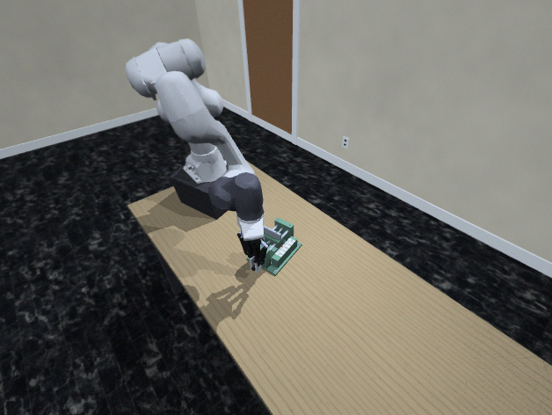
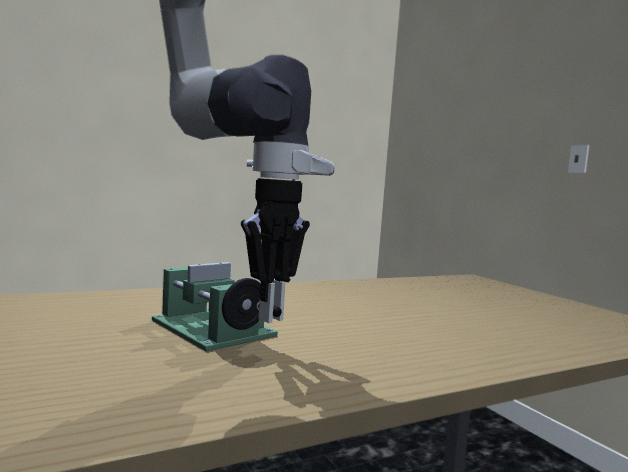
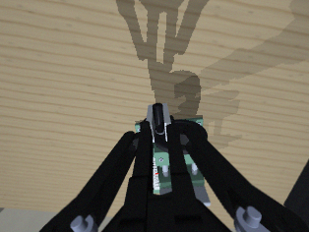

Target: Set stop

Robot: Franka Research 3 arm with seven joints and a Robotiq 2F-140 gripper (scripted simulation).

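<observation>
My hand is 1 cm past the black handwheel, 2 cm to the right of it and 1 cm above it. Also, from my hand: stop block (3 cm behind, 15 cm to the left, 1 cm above).
</observation>
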